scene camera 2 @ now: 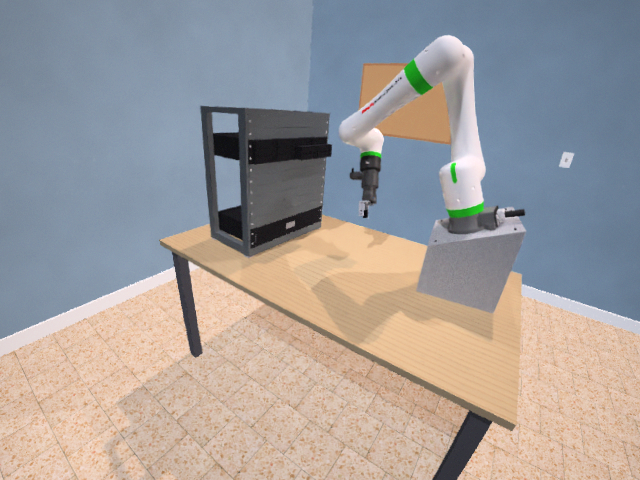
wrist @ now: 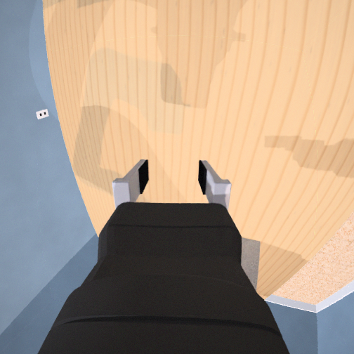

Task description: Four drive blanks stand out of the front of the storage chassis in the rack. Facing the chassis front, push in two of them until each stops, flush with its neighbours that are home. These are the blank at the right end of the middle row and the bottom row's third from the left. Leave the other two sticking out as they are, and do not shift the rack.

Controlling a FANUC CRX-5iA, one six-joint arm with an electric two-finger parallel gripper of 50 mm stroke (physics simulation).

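Frame: origin at the arm's base, x left, y back, z up, level; centimetres.
Seen in the pictures: gripper, fingertip midpoint: [scene camera 2: 363,217]; arm's base, link origin: [scene camera 2: 468,227].
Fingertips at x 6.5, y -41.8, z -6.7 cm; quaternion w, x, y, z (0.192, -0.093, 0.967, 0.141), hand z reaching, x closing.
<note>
Offsets run from my fingertips to a thing's top centre. "pt": to the spot under its first point. Level surfaces: height alone.
The rack {dx +14.3, dy -45.1, dz +41.3 cm} [scene camera 2: 245,180] stands at the far left of the table in scene camera 2. A black chassis {pt dx +26.7, dy -29.2, dz +26.1 cm} [scene camera 2: 273,150] sits in its upper part, and a black block {pt dx +5.0, dy -26.3, dz +25.3 cm} [scene camera 2: 314,150] stands out from the right part of its front. The separate drive blanks and their rows are too small and dark to tell apart. My gripper [scene camera 2: 364,211] [wrist: 173,169] is open and empty, pointing down above the table, in front of the rack and well apart from it, lower than the upper chassis. The rack and chassis do not show in the wrist view.
A lower black unit [scene camera 2: 268,231] with a pale label sits at the rack's bottom, below grey panels [scene camera 2: 286,191]. The arm's grey pedestal [scene camera 2: 467,268] stands at the right end of the wooden table {dz -18.7 cm} [scene camera 2: 439,356] [wrist: 280,90]. A cork board [scene camera 2: 408,113] hangs on the wall behind the arm.
</note>
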